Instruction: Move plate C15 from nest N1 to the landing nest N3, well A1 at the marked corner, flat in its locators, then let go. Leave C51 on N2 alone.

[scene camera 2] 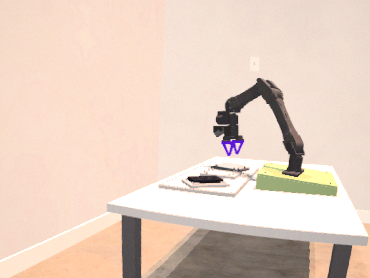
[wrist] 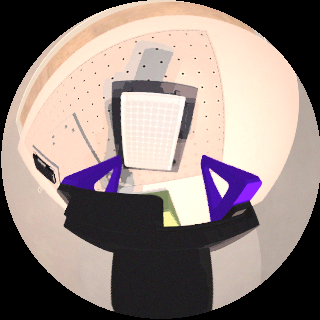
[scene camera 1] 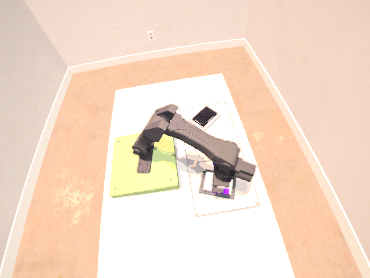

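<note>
A white well plate (scene camera 1: 209, 183) (wrist: 151, 131) lies in a dark nest (scene camera 1: 201, 188) (wrist: 116, 100). A black well plate (scene camera 1: 205, 116) (scene camera 2: 205, 179) (wrist: 44, 167) sits on a light nest (scene camera 2: 220, 184) at the other end of the pegboard. A pale nest (scene camera 2: 207, 173) (wrist: 70, 145) without a plate lies between them. The plate and nest labels cannot be read. My gripper (scene camera 1: 220, 178) (scene camera 2: 233, 154) (wrist: 160, 158) is open and empty, with purple fingers pointing down above the dark nest. The arm hides part of the white plate in scene camera 1.
The pegboard (scene camera 1: 200, 208) (scene camera 2: 172, 184) lies on the white table (scene camera 1: 150, 230) (scene camera 2: 165, 207). The arm's green base block (scene camera 1: 125, 185) (scene camera 2: 300, 186) stands beside the board. The arm reaches over the table from this block.
</note>
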